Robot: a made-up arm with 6 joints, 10 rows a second.
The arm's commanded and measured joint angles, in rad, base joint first. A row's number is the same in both.
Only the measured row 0 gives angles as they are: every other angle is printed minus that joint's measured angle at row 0.
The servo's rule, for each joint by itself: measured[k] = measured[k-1] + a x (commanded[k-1-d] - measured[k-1]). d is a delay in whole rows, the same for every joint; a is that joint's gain. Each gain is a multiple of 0.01, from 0.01 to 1. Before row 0 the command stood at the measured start. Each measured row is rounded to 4 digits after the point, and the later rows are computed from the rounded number. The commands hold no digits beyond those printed.
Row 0, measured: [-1.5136, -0.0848, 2.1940, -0.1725, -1.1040, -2.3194]
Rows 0 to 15, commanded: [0.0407, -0.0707, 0.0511, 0.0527, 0.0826, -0.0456]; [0.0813, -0.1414, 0.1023, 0.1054, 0.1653, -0.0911]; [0.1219, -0.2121, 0.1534, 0.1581, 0.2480, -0.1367]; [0.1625, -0.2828, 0.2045, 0.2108, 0.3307, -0.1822]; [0.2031, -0.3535, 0.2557, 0.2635, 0.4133, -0.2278]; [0.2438, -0.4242, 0.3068, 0.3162, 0.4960, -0.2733]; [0.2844, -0.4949, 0.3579, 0.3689, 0.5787, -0.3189]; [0.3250, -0.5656, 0.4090, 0.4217, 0.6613, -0.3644]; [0.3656, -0.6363, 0.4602, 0.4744, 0.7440, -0.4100]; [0.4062, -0.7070, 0.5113, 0.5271, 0.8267, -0.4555]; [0.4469, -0.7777, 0.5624, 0.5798, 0.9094, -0.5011]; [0.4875, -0.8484, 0.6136, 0.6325, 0.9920, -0.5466]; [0.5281, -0.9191, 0.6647, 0.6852, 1.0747, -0.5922]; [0.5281, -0.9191, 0.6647, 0.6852, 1.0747, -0.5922]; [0.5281, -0.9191, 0.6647, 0.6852, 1.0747, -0.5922]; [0.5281, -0.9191, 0.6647, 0.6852, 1.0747, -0.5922]
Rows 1 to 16, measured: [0.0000, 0.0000, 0.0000, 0.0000, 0.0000, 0.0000]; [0.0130, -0.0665, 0.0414, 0.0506, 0.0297, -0.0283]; [0.0349, -0.1369, 0.0907, 0.1032, 0.0785, -0.0672]; [0.0627, -0.2076, 0.1415, 0.1559, 0.1395, -0.1103]; [0.0946, -0.2783, 0.1925, 0.2086, 0.2083, -0.1549]; [0.1293, -0.3490, 0.2437, 0.2613, 0.2821, -0.2001]; [0.1659, -0.4197, 0.2948, 0.3140, 0.3591, -0.2455]; [0.2038, -0.4904, 0.3459, 0.3667, 0.4382, -0.2910]; [0.2426, -0.5611, 0.3970, 0.4195, 0.5185, -0.3365]; [0.2820, -0.6318, 0.4482, 0.4722, 0.5997, -0.3821]; [0.3217, -0.7025, 0.4993, 0.5249, 0.6814, -0.4276]; [0.3618, -0.7732, 0.5504, 0.5776, 0.7635, -0.4732]; [0.4020, -0.8439, 0.6016, 0.6303, 0.8458, -0.5187]; [0.4424, -0.9146, 0.6527, 0.6830, 0.9282, -0.5643]; [0.4698, -0.9188, 0.6624, 0.6851, 0.9809, -0.5816]; [0.4885, -0.9191, 0.6643, 0.6852, 1.0147, -0.5882]
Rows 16 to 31, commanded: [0.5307, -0.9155, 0.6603, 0.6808, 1.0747, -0.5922]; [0.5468, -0.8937, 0.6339, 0.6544, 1.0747, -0.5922]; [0.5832, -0.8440, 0.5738, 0.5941, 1.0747, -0.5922]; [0.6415, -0.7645, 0.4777, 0.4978, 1.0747, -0.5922]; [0.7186, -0.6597, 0.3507, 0.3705, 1.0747, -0.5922]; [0.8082, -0.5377, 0.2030, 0.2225, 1.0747, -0.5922]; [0.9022, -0.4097, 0.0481, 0.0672, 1.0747, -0.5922]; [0.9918, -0.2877, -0.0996, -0.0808, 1.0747, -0.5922]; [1.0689, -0.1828, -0.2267, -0.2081, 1.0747, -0.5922]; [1.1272, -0.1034, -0.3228, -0.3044, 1.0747, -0.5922]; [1.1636, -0.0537, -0.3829, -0.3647, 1.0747, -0.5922]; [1.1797, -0.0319, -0.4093, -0.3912, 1.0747, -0.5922]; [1.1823, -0.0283, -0.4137, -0.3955, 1.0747, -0.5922]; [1.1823, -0.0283, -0.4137, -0.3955, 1.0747, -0.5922]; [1.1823, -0.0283, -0.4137, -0.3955, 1.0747, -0.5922]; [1.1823, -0.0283, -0.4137, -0.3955, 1.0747, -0.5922]
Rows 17 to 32, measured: [0.5012, -0.9191, 0.6646, 0.6852, 1.0363, -0.5907]; [0.5106, -0.9157, 0.6611, 0.6810, 1.0501, -0.5916]; [0.5222, -0.8950, 0.6391, 0.6555, 1.0590, -0.5920]; [0.5417, -0.8471, 0.5862, 0.5966, 1.0647, -0.5921]; [0.5736, -0.7695, 0.4983, 0.5018, 1.0683, -0.5922]; [0.6200, -0.6663, 0.3787, 0.3758, 1.0706, -0.5922]; [0.6802, -0.5454, 0.2364, 0.2286, 1.0721, -0.5922]; [0.7512, -0.4178, 0.0839, 0.0737, 1.0730, -0.5922]; [0.8282, -0.2955, -0.0647, -0.0746, 1.0736, -0.5922]; [0.9052, -0.1896, -0.1959, -0.2028, 1.0740, -0.5922]; [0.9762, -0.1086, -0.2987, -0.3003, 1.0743, -0.5922]; [1.0362, -0.0570, -0.3669, -0.3621, 1.0744, -0.5922]; [1.0821, -0.0334, -0.4012, -0.3900, 1.0745, -0.5922]; [1.1142, -0.0286, -0.4113, -0.3953, 1.0746, -0.5922]; [1.1360, -0.0283, -0.4132, -0.3955, 1.0746, -0.5922]; [1.1508, -0.0283, -0.4136, -0.3955, 1.0746, -0.5922]
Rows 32 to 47, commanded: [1.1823, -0.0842, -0.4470, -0.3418, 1.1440, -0.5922]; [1.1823, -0.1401, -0.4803, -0.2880, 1.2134, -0.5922]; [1.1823, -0.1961, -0.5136, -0.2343, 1.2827, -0.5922]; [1.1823, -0.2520, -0.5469, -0.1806, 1.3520, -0.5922]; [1.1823, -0.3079, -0.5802, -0.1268, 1.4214, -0.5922]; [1.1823, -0.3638, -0.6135, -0.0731, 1.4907, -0.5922]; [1.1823, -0.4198, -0.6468, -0.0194, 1.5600, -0.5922]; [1.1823, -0.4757, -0.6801, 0.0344, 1.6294, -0.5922]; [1.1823, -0.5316, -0.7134, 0.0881, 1.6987, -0.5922]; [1.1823, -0.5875, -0.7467, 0.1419, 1.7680, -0.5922]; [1.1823, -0.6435, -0.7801, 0.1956, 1.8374, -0.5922]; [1.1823, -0.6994, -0.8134, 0.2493, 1.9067, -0.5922]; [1.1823, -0.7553, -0.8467, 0.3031, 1.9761, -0.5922]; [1.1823, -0.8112, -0.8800, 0.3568, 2.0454, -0.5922]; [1.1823, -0.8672, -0.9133, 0.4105, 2.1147, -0.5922]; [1.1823, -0.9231, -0.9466, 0.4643, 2.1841, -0.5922]
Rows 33 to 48, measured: [1.1609, -0.0283, -0.4137, -0.3955, 1.0746, -0.5922]; [1.1677, -0.0808, -0.4407, -0.3439, 1.0996, -0.5922]; [1.1724, -0.1365, -0.4728, -0.2902, 1.1406, -0.5922]; [1.1756, -0.1925, -0.5058, -0.2365, 1.1918, -0.5922]; [1.1777, -0.2484, -0.5391, -0.1828, 1.2495, -0.5922]; [1.1792, -0.3043, -0.5724, -0.1290, 1.3114, -0.5922]; [1.1802, -0.3602, -0.6057, -0.0753, 1.3759, -0.5922]; [1.1809, -0.4162, -0.6390, -0.0216, 1.4422, -0.5922]; [1.1813, -0.4721, -0.6723, 0.0322, 1.5096, -0.5922]; [1.1816, -0.5280, -0.7056, 0.0859, 1.5777, -0.5922]; [1.1818, -0.5839, -0.7389, 0.1397, 1.6462, -0.5922]; [1.1820, -0.6399, -0.7723, 0.1934, 1.7150, -0.5922]; [1.1821, -0.6958, -0.8056, 0.2471, 1.7840, -0.5922]; [1.1822, -0.7517, -0.8389, 0.3009, 1.8532, -0.5922]; [1.1822, -0.8076, -0.8722, 0.3546, 1.9224, -0.5922]; [1.1822, -0.8636, -0.9055, 0.4083, 1.9916, -0.5922]
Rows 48 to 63, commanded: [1.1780, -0.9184, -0.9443, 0.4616, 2.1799, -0.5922]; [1.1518, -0.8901, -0.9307, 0.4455, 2.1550, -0.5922]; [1.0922, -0.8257, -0.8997, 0.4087, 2.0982, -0.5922]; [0.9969, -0.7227, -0.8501, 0.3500, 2.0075, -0.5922]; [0.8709, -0.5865, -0.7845, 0.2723, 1.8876, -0.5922]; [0.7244, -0.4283, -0.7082, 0.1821, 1.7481, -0.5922]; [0.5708, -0.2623, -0.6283, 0.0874, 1.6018, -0.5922]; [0.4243, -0.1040, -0.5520, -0.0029, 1.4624, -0.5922]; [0.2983, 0.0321, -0.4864, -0.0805, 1.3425, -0.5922]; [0.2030, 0.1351, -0.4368, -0.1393, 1.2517, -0.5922]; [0.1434, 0.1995, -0.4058, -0.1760, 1.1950, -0.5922]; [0.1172, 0.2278, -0.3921, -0.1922, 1.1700, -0.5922]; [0.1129, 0.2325, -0.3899, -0.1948, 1.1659, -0.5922]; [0.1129, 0.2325, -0.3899, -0.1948, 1.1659, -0.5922]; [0.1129, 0.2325, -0.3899, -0.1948, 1.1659, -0.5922]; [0.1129, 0.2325, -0.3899, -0.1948, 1.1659, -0.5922]
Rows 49 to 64, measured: [1.1822, -0.9195, -0.9388, 0.4621, 2.0609, -0.5922]; [1.1809, -0.9185, -0.9433, 0.4616, 2.1037, -0.5922]; [1.1716, -0.8918, -0.9331, 0.4461, 2.1222, -0.5922]; [1.1462, -0.8297, -0.9060, 0.4102, 2.1136, -0.5922]; [1.0984, -0.7291, -0.8607, 0.3524, 2.0754, -0.5922]; [1.0256, -0.5951, -0.7990, 0.2755, 2.0078, -0.5922]; [0.9292, -0.4383, -0.7255, 0.1858, 1.9143, -0.5922]; [0.8145, -0.2729, -0.6468, 0.0913, 1.8018, -0.5922]; [0.6896, -0.1141, -0.5700, 0.0009, 1.6796, -0.5922]; [0.5644, 0.0233, -0.5023, -0.0772, 1.5582, -0.5922]; [0.4488, 0.1284, -0.4492, -0.1368, 1.4479, -0.5922]; [0.3511, 0.1952, -0.4140, -0.1744, 1.3569, -0.5922]; [0.2763, 0.2258, -0.3963, -0.1915, 1.2896, -0.5922]; [0.2240, 0.2321, -0.3911, -0.1947, 1.2451, -0.5922]; [0.1884, 0.2325, -0.3901, -0.1948, 1.2166, -0.5922]; [0.1642, 0.2325, -0.3899, -0.1948, 1.1983, -0.5922]
